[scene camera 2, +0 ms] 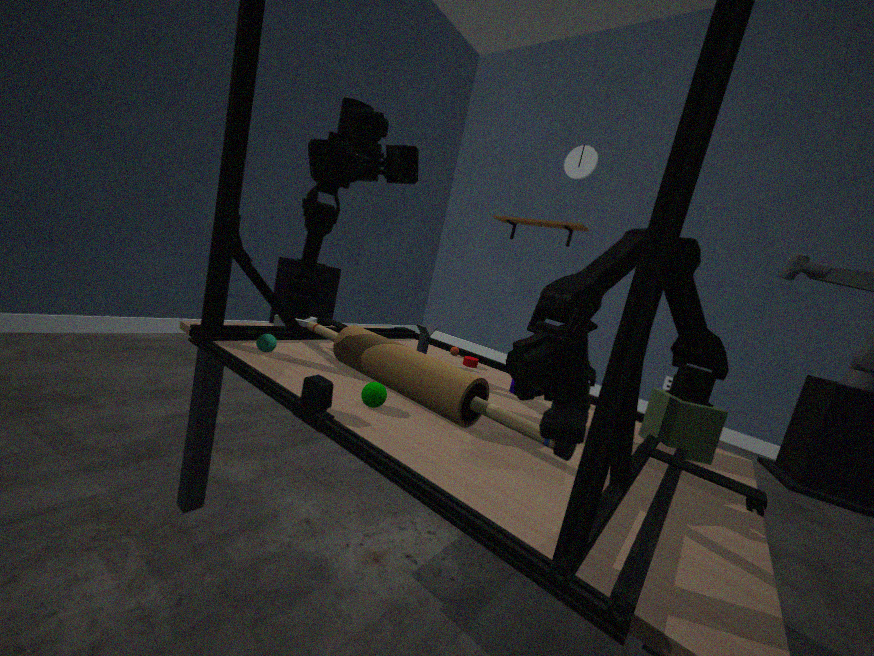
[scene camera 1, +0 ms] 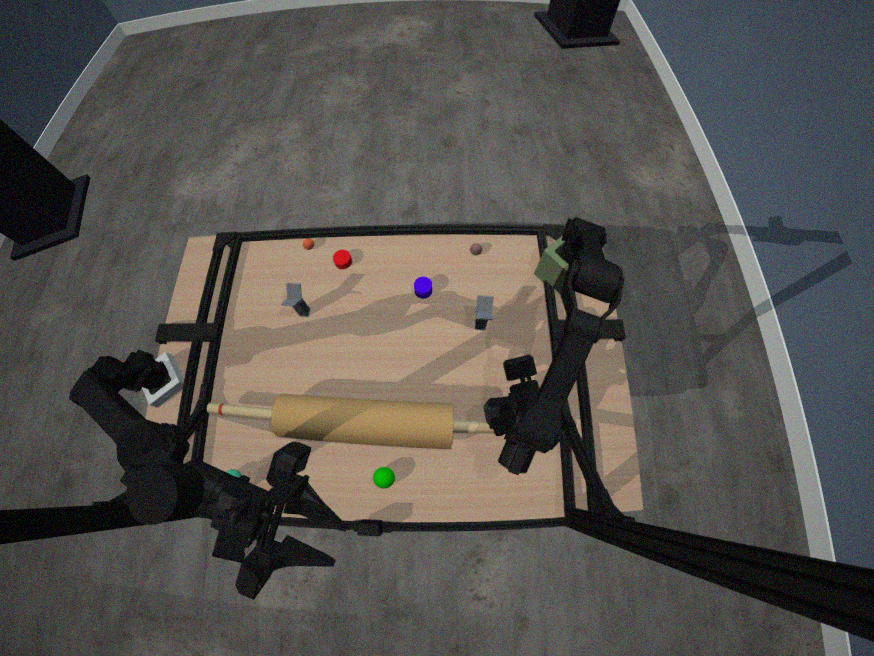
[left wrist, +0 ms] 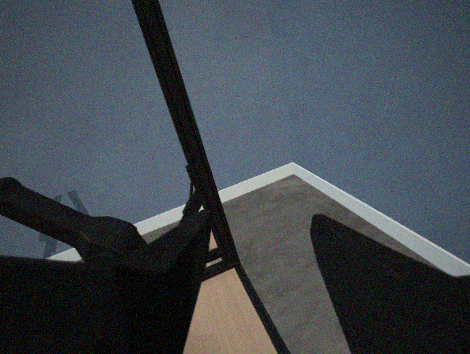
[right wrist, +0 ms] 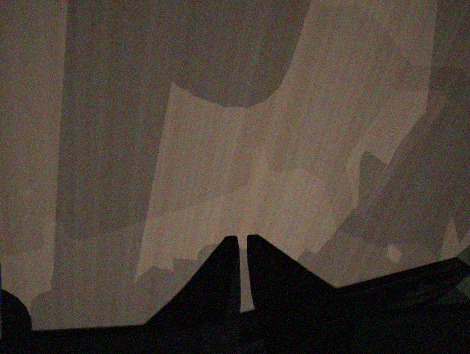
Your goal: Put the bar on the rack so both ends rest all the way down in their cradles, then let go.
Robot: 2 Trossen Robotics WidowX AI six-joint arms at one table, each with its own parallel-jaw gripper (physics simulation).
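Pixels of known places: left gripper, fingertip midpoint: (scene camera 2: 386, 164) (scene camera 1: 340, 546) (left wrist: 261, 221); right gripper, fingertip midpoint: (scene camera 1: 524, 392) (right wrist: 242, 246); left arm's base, origin of the base link: (scene camera 2: 297, 316) (scene camera 1: 157, 377); right arm's base, origin of the base link: (scene camera 2: 688, 399) (scene camera 1: 572, 252).
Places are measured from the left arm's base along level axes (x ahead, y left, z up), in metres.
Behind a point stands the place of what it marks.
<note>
The bar (scene camera 1: 362, 421) @[z 0.063, x 0.379, y -0.420 m] (scene camera 2: 423, 375) @[z 0.037, x 0.420, y -0.507 m], a thick tan roller with thin pale ends, lies on the table, away from the rack. The rack's two grey cradles stand farther back, the left one (scene camera 1: 293, 292) @[z 0.056, x 0.417, y -0.073 m] (scene camera 2: 423, 338) @[z 0.033, x 0.407, y -0.095 m] and the right one (scene camera 1: 484, 308) @[z 0.051, x 0.739, y -0.382 m], both empty. My right gripper (scene camera 2: 564, 448) @[z -0.001, x 0.694, y -0.580 m] (right wrist: 242, 246) @[z -0.001, x 0.694, y -0.580 m] is shut beside the bar's right end; the right wrist view shows table through the narrow gap between its tips. A dark round piece (right wrist: 12, 316) @[z 0.008, x 0.655, y -0.636 m], apparently the bar's end, shows left of the fingers. My left gripper (scene camera 1: 336, 543) @[z 0.375, x 0.294, y -0.593 m] (left wrist: 261, 221) @[z 0.375, x 0.294, y -0.593 m] is half open and empty, raised beyond the table's near edge.
A green ball (scene camera 1: 384, 478) @[z 0.012, x 0.340, y -0.535 m] (scene camera 2: 374, 394) @[z -0.003, x 0.341, y -0.553 m] and a teal ball (scene camera 2: 266, 343) @[z -0.009, x 0.058, y -0.350 m] lie in front of the bar. A red disc (scene camera 1: 341, 258) @[z -0.010, x 0.567, y -0.026 m], a blue-purple disc (scene camera 1: 422, 286) @[z 0.000, x 0.678, y -0.230 m] and small balls lie around the rack. Black frame bars (scene camera 1: 388, 230) @[z -0.014, x 0.715, y -0.031 m] border the table; uprights stand near both arms.
</note>
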